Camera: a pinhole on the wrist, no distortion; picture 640 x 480 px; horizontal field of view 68.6 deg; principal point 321.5 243.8 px. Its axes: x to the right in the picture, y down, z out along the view. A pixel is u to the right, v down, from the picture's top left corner.
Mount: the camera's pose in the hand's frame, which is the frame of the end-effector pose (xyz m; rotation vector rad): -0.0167 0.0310 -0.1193 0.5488 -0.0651 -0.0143
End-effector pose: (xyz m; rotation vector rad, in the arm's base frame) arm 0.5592 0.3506 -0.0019 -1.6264 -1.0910 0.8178
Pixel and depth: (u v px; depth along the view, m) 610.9 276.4 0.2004
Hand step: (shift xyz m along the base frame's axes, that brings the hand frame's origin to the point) -0.0414 0.1177 0.0417
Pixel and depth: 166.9 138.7 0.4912
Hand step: -0.3693 -0.0756 0.2329
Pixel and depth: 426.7 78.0 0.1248
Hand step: 0.0121 -0.0003 0.0794
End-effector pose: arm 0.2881 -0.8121 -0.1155 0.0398 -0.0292 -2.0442
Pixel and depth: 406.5 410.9 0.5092
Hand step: -0.1090 0.0023 0.4100
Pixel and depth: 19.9 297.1 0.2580
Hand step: 0.0214 0.2111 0.1062
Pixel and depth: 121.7 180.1 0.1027
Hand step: 0.0029 0.0746 -0.0419
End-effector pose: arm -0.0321 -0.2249 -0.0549 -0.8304 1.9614 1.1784
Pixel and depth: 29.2 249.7 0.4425
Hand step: 0.3837 0.2049 0.0899
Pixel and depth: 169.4 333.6 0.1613
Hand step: 0.0714 0.0321 0.0424
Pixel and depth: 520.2 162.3 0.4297
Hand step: 0.1840 0.0745 -0.3092
